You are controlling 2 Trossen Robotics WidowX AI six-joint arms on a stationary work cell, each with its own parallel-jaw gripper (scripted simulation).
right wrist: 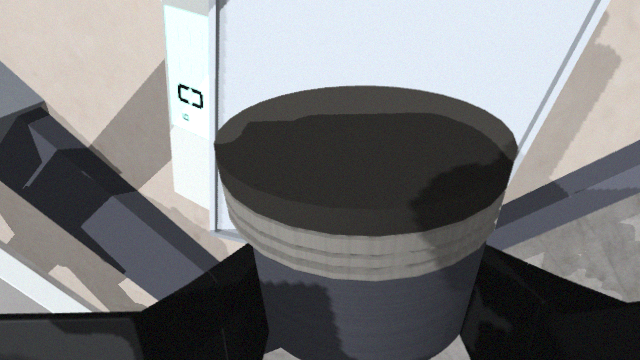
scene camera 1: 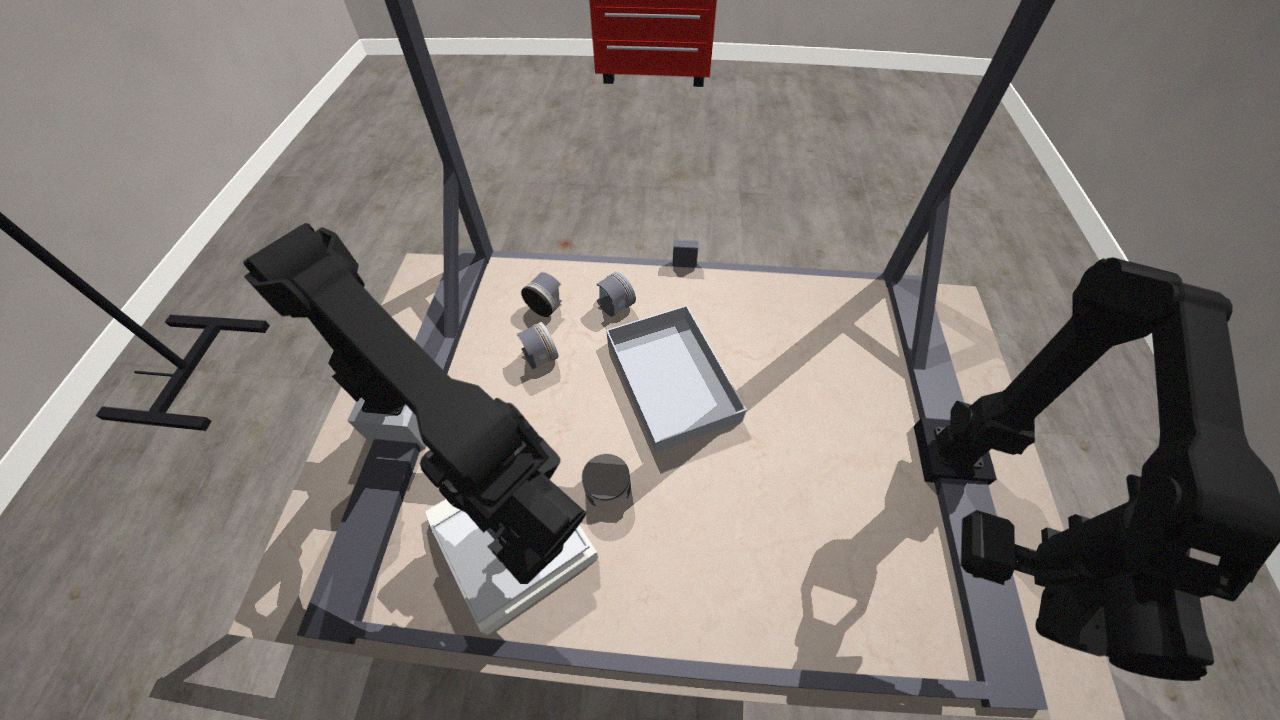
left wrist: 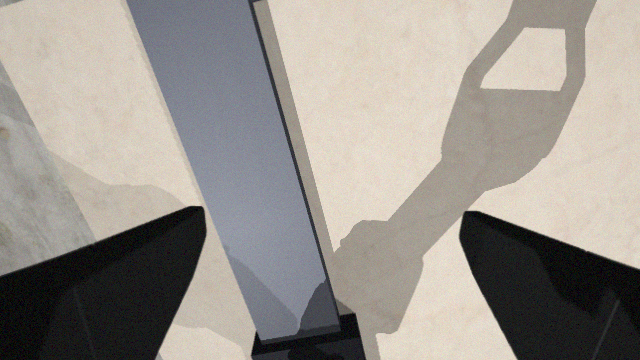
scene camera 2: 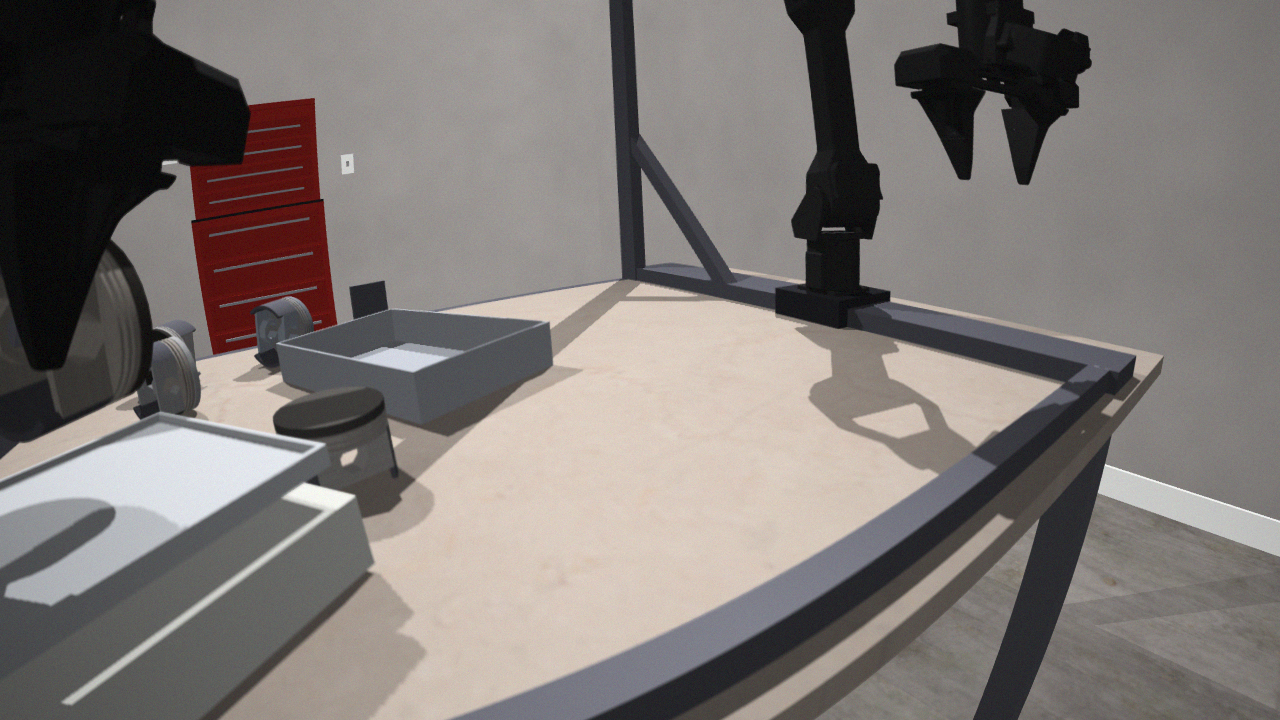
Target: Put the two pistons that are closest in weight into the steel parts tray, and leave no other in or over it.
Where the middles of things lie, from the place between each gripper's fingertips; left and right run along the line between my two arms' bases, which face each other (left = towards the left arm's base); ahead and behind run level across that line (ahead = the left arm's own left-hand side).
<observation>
My right gripper (scene camera 1: 491, 528) is now 10 mm past the scale pan (scene camera 2: 94, 525) and 110 mm above it. Also, from my right hand: scale (scene camera 2: 190, 637) 10 mm behind, 10 mm to the right, 130 mm below; then steel parts tray (scene camera 2: 507, 350) 320 mm behind, 210 mm to the left, 150 mm below.
My left hand is 35 cm past the steel parts tray, 40 cm to the left of it and 19 cm above it. The rest, counted from my left hand: scale pan 4 cm behind, 61 cm to the right, 15 cm below; scale 5 cm behind, 62 cm to the right, 16 cm below.
</observation>
